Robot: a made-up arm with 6 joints. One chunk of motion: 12 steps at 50 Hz.
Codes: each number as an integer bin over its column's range. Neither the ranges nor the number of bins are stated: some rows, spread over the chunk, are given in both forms.
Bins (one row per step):
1: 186 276 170 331 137 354
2: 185 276 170 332 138 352
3: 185 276 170 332 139 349
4: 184 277 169 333 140 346
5: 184 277 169 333 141 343
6: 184 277 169 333 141 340
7: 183 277 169 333 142 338
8: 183 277 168 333 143 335
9: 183 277 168 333 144 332
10: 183 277 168 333 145 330
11: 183 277 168 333 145 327
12: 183 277 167 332 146 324
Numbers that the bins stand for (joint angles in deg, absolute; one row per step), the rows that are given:
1: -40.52 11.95 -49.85 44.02 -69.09 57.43
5: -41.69 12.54 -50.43 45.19 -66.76 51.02
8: -42.27 12.54 -51.02 45.19 -65.59 46.35
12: -42.27 12.54 -51.60 44.60 -63.84 39.94
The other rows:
2: -41.11 11.95 -49.85 44.60 -68.51 56.26
3: -41.11 11.95 -49.85 44.60 -67.93 54.52
4: -41.69 12.54 -50.43 45.19 -67.34 52.77
6: -41.69 12.54 -50.43 45.19 -66.76 49.27
7: -42.27 12.54 -50.43 45.19 -66.18 48.10
9: -42.27 12.54 -51.02 45.19 -65.01 44.60
10: -42.27 12.54 -51.02 45.19 -64.43 43.44
11: -42.27 12.54 -51.02 45.19 -64.43 41.69

